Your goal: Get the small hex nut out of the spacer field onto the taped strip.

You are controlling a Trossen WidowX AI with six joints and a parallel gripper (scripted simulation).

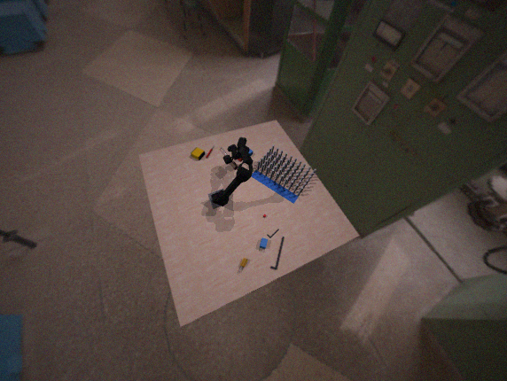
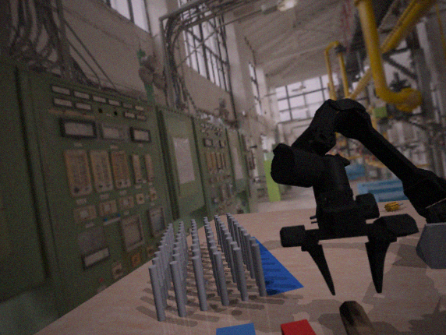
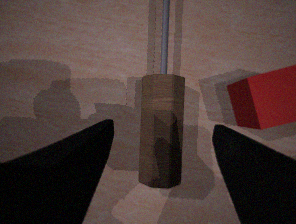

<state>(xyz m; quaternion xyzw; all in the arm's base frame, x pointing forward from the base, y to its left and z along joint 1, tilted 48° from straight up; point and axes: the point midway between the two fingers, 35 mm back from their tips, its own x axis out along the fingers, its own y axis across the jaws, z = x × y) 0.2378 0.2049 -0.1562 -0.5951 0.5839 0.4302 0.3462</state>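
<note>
Now: the red cube 80 mm ahead of my gripper tip, 40 mm to the left of it and 60 mm below it. Round my gripper tip: yellow scraper 250 mm behind, 750 mm to the right, 60 mm below; then yellow block 230 mm behind, 200 mm to the left, 50 mm below; then blue taped strip 220 mm ahead, 310 mm to the right, 80 mm below.
</note>
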